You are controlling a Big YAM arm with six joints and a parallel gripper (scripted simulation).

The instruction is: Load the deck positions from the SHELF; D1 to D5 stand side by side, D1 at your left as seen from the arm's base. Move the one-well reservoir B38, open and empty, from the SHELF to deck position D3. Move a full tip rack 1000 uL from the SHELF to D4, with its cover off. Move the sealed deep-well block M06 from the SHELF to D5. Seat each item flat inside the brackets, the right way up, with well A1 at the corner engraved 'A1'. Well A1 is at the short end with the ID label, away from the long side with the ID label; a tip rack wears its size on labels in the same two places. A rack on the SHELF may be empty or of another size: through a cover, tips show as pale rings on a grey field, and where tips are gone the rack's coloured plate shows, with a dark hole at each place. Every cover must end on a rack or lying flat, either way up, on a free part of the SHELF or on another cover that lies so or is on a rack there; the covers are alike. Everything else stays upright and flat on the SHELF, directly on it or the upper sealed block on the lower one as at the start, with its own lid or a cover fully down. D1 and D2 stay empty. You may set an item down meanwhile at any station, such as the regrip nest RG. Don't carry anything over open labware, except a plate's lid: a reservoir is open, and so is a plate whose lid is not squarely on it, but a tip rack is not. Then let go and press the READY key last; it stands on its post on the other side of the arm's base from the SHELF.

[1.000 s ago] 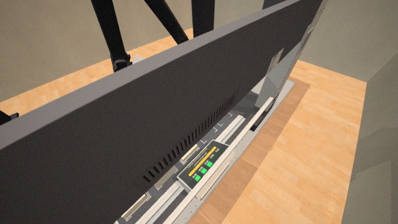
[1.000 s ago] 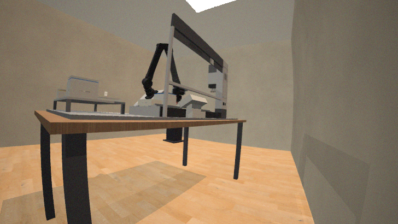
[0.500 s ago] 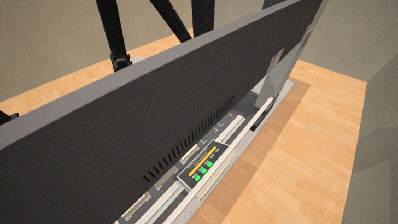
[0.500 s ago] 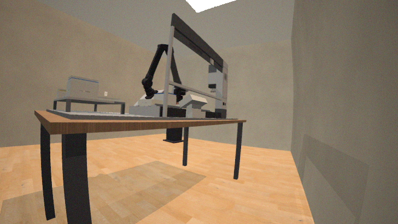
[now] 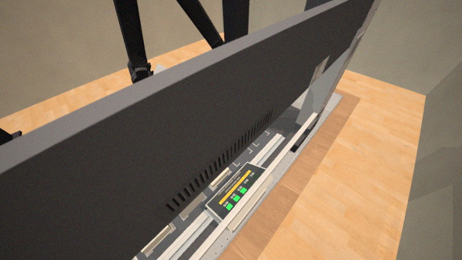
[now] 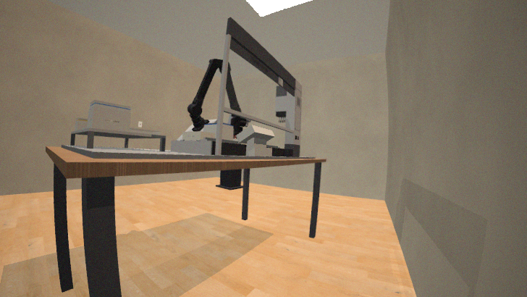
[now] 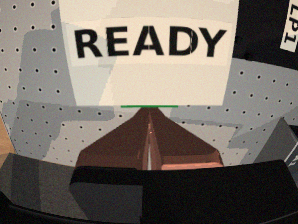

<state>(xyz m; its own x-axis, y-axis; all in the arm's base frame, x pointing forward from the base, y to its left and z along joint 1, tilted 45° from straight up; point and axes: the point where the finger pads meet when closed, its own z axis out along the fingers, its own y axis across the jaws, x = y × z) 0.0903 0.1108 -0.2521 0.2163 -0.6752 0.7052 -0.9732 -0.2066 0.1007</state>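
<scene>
The green key is 20 mm to the left of my hand. From my hand the other things lie so: black box labelled lp1 (130 mm ahead, 100 mm to the left, 70 mm below); then regrip nest rg (340 mm to the right, 170 mm ahead, 80 mm below); then rg label (340 mm to the right, 170 mm ahead, 70 mm below).
</scene>
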